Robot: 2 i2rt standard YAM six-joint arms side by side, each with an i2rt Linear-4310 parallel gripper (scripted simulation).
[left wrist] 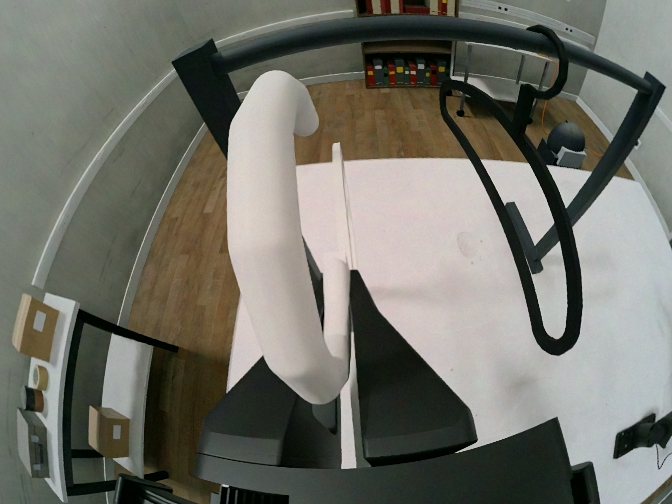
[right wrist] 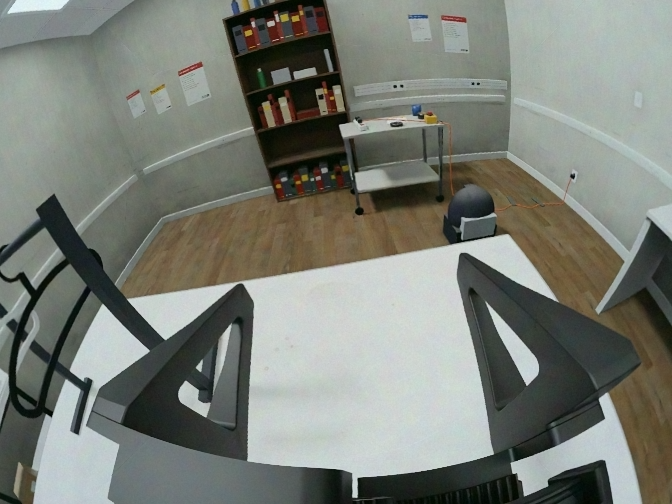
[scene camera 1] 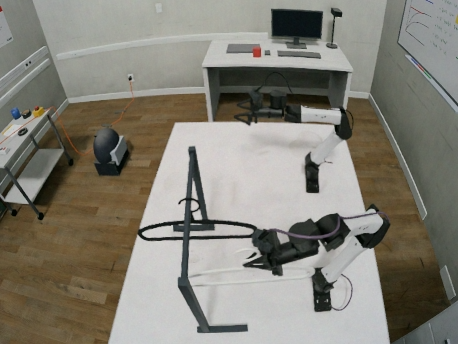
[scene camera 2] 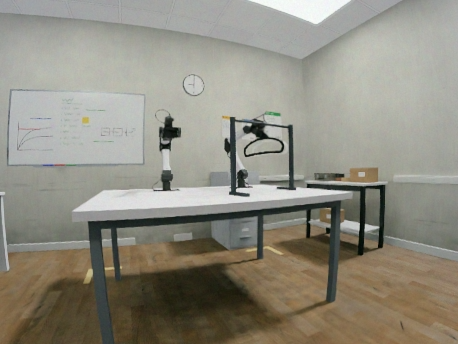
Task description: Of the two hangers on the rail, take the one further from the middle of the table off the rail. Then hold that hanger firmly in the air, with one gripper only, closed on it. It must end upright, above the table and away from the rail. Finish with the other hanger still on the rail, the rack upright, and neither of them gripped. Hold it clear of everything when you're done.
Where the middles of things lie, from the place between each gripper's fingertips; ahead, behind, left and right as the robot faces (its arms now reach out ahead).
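Scene:
My left hand is 3 cm above the white hanger (left wrist: 265, 244), and the black hanger (left wrist: 516, 126) is 17 cm to the right of that same left hand, 18 cm ahead of it and 4 cm below it.
As for my right hand, it's 10 cm short of the black hanger, 57 cm to the right of it and 3 cm above it. The white hanger, measured from my right hand, is 8 cm behind, 74 cm to the left and 2 cm below.

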